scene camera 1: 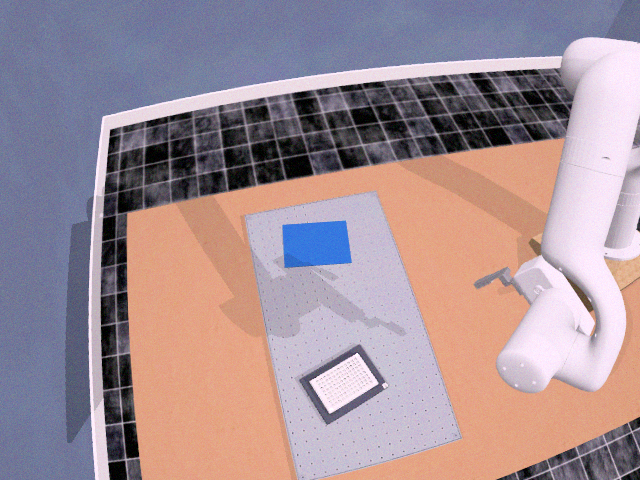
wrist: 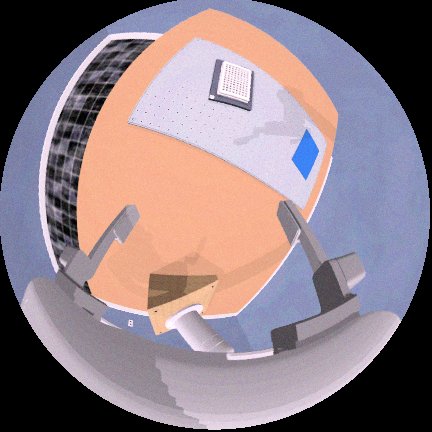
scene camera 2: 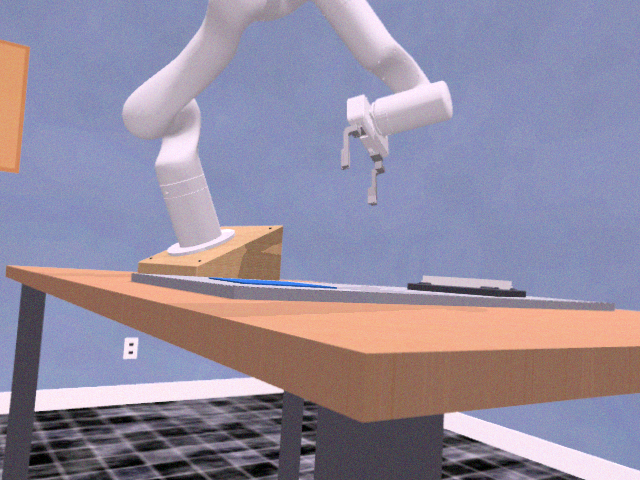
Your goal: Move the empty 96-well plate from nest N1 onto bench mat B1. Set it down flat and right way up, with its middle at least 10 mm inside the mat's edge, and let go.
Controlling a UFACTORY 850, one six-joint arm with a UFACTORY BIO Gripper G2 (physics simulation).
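Observation:
The white 96-well plate (scene camera 1: 343, 382) (scene camera 2: 467, 282) (wrist: 235, 81) sits flat, wells up, in the dark frame of nest N1 (scene camera 1: 317, 400) (scene camera 2: 465, 292) (wrist: 216, 80). The blue bench mat B1 (scene camera 1: 316, 237) (scene camera 2: 273, 282) (wrist: 305, 152) lies flat with no object on it. My gripper (scene camera 2: 358, 185) (wrist: 208, 220) is open and empty, high above the table and away from both plate and mat. In scene camera 1 one finger shows, to the right of the grey board; the other is hidden.
The grey perforated board (scene camera 1: 413, 403) (scene camera 2: 568, 303) (wrist: 170, 105) carries nest and mat and stands slightly above the orange table top (scene camera 1: 180, 335) (scene camera 2: 465, 330) (wrist: 175, 185). The arm's wooden base block (scene camera 2: 263, 260) (wrist: 202, 297) stands on the table, off the board. The arm's shadow crosses the board.

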